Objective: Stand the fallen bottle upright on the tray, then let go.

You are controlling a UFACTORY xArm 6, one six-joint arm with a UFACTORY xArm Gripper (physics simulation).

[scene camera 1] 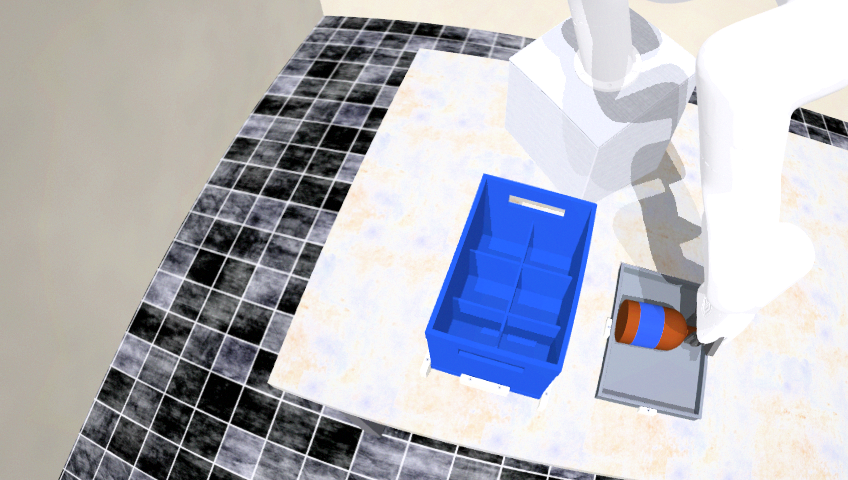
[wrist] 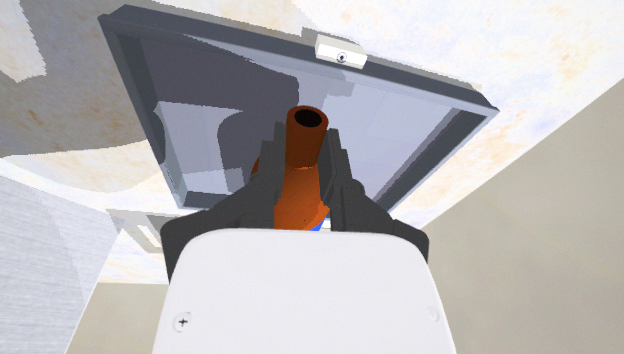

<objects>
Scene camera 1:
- my gripper: 691,333
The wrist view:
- my gripper: 303,141
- orange-brown bottle: 300,208
</objects>
